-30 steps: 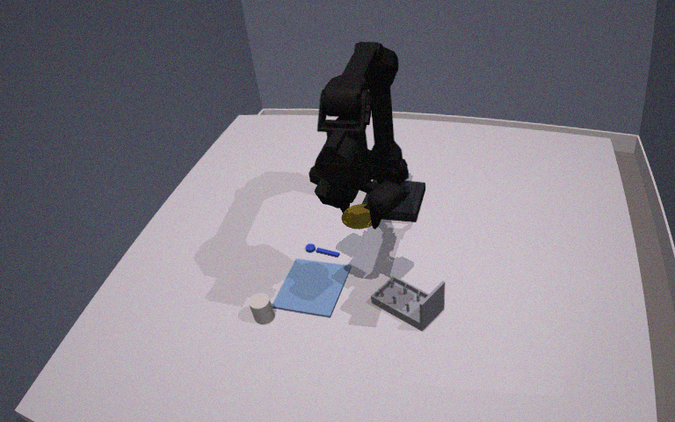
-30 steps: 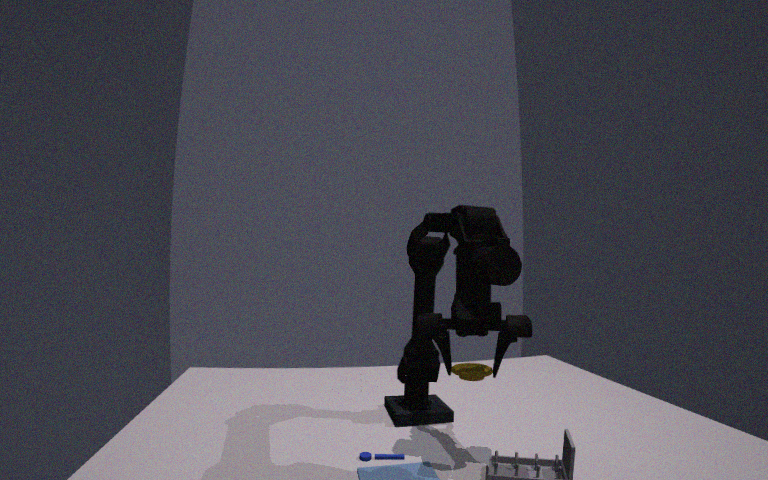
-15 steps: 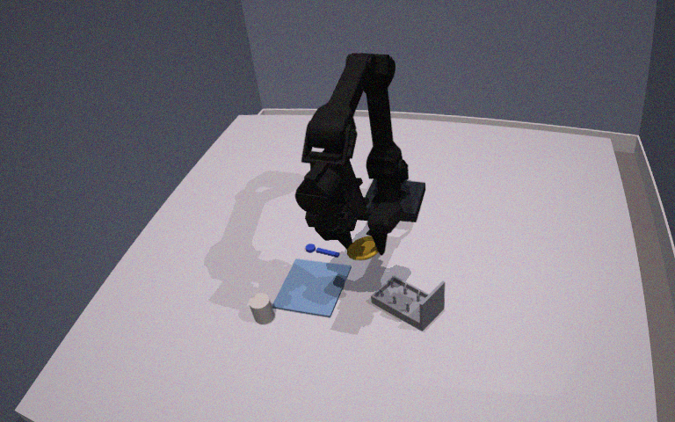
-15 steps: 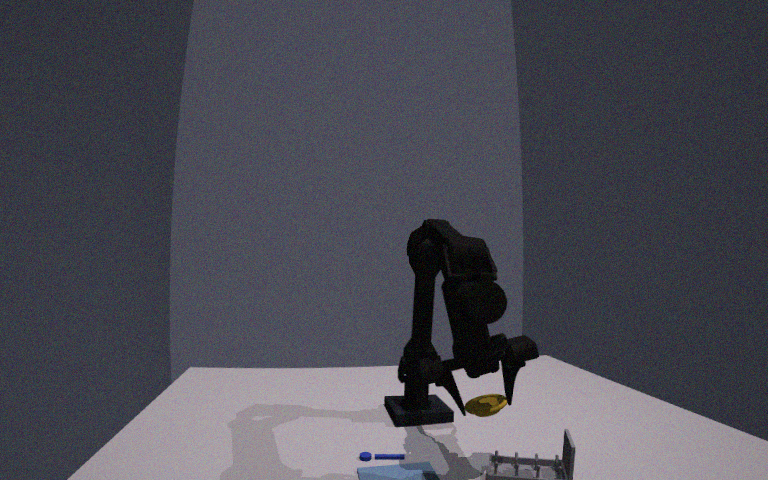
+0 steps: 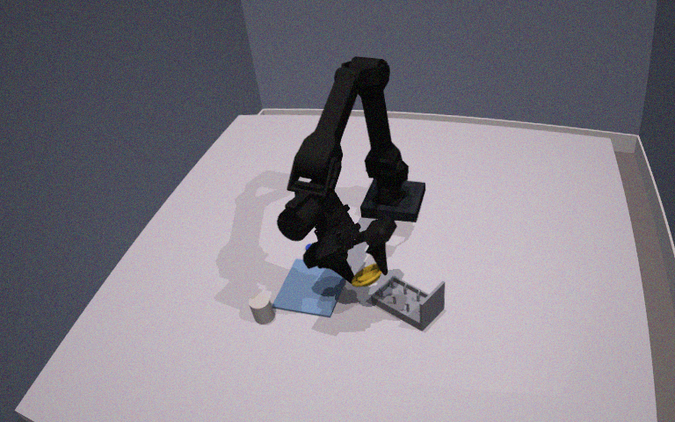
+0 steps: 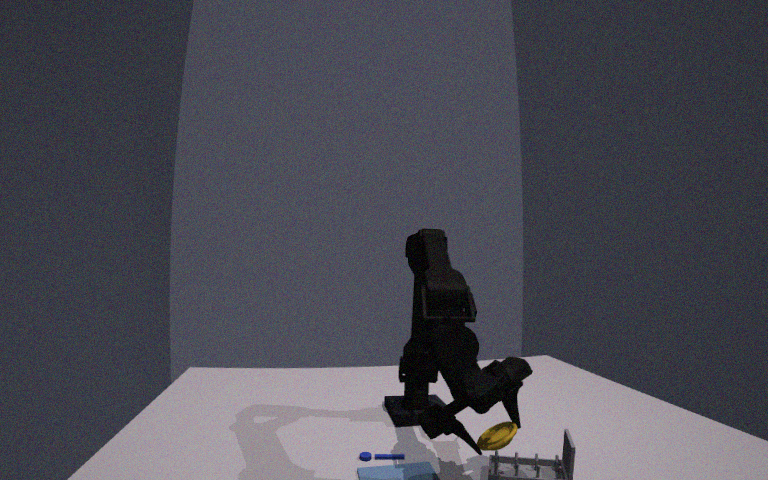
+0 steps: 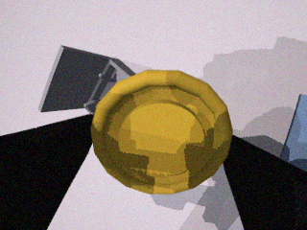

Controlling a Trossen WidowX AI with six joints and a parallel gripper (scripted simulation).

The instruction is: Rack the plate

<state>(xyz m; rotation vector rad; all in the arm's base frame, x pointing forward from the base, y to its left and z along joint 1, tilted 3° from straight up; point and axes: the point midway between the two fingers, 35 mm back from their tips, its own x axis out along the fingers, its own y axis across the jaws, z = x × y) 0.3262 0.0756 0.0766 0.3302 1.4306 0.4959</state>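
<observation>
The grey dish rack lies 3 cm behind my gripper tip, 6 cm to the left of it and 6 cm below it. Round my gripper tip: yellow plate (1 cm above); light blue mat (1 cm behind, 15 cm to the right, 8 cm below); pale cylinder (10 cm ahead, 21 cm to the right, 6 cm below).
</observation>
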